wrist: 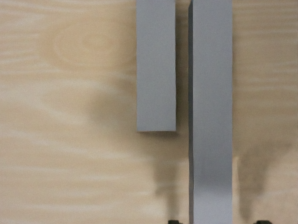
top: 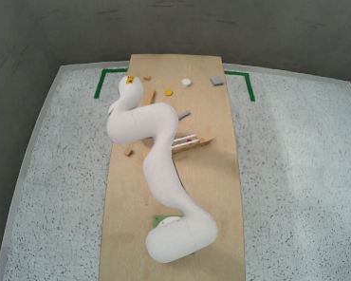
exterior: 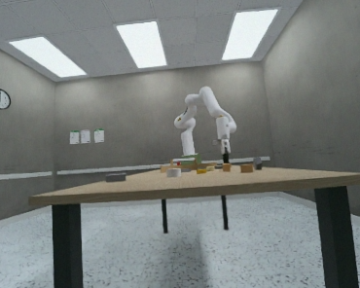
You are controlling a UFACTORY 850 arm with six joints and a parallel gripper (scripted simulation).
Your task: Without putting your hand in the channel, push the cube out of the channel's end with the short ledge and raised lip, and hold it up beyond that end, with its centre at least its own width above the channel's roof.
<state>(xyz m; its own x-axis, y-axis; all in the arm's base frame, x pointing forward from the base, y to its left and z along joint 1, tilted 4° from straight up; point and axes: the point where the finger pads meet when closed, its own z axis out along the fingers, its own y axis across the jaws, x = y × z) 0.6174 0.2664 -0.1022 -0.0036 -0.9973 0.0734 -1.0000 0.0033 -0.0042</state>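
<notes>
My hand is 50 mm to the left of the long grey bar and 40 mm above it. The rest, counted from my hand: cream ring 200 mm ahead, 130 mm to the right, 40 mm below; then small tan block 130 mm behind, 40 mm to the left, 30 mm below; then grey rod 30 mm ahead, 130 mm to the right, 40 mm below.
</notes>
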